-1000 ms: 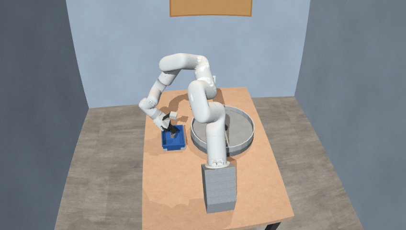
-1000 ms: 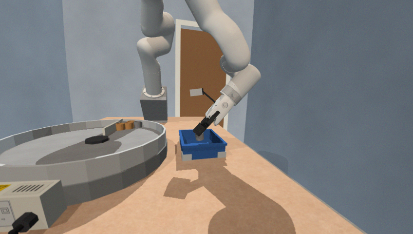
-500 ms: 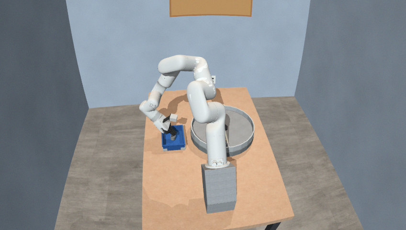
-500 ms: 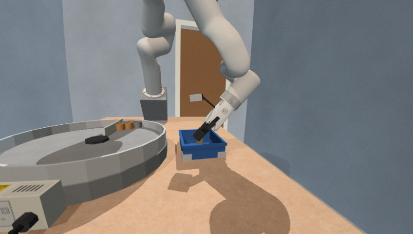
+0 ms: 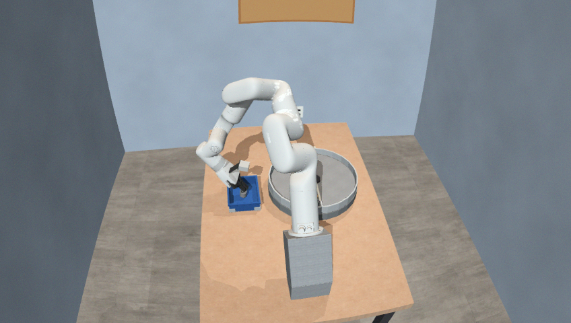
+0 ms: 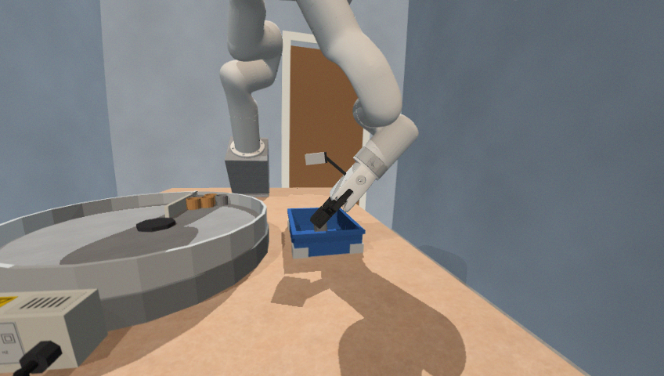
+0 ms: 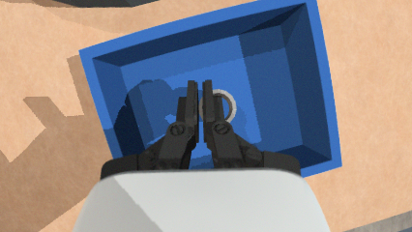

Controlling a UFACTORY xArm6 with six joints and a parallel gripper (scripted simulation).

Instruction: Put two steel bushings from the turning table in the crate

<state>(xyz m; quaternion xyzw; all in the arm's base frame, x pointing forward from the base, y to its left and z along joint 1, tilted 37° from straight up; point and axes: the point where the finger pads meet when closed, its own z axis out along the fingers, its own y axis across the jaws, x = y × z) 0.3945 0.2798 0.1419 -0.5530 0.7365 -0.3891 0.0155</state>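
Now: hand 3 cm above the blue crate and 1 cm past it. The rest, counted from my hand: turning table 32 cm to the right, 8 cm ahead.
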